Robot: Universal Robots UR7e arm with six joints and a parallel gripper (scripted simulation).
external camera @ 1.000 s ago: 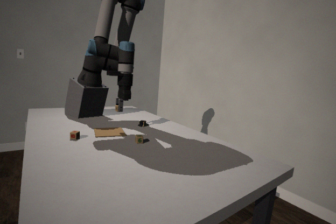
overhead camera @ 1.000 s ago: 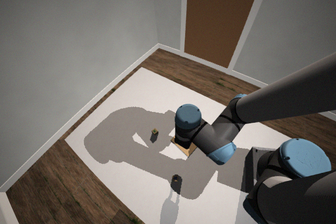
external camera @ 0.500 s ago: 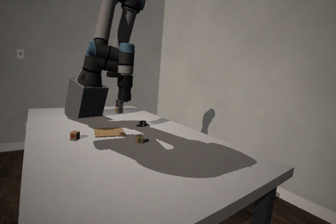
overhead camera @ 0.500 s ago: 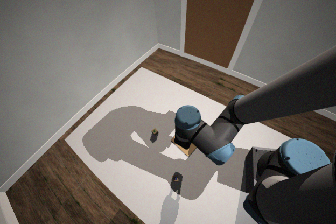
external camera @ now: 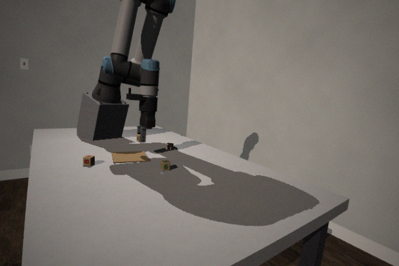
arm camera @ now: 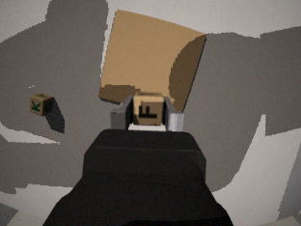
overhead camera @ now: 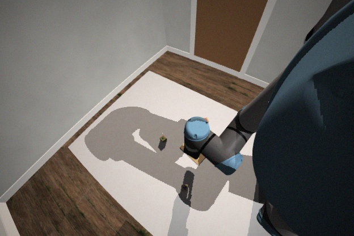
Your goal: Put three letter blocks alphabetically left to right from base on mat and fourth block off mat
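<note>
Now: hand 8 cm above the tan mat, 5 cm to the left of it and 1 cm short of it. From my hand the other things lie so: block: 21 cm to the right, 7 cm below, 6 cm ahead.
</note>
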